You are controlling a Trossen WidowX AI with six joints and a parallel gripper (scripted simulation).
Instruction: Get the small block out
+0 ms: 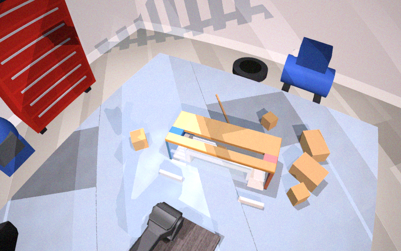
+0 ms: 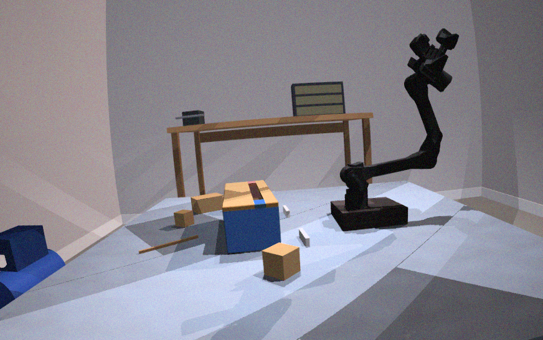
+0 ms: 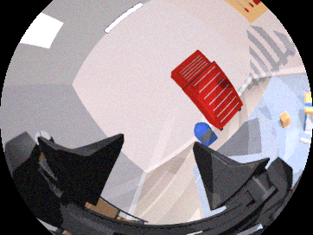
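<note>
The box lies 53 cm ahead of my gripper tip, 46 cm below it and 29 cm to the right of it. From my gripper tip the other things lie so: thin wooden stick: 82 cm ahead, 52 cm below, 23 cm to the right; then cardboard cube: 53 cm ahead, 50 cm below, 4 cm to the left.
</note>
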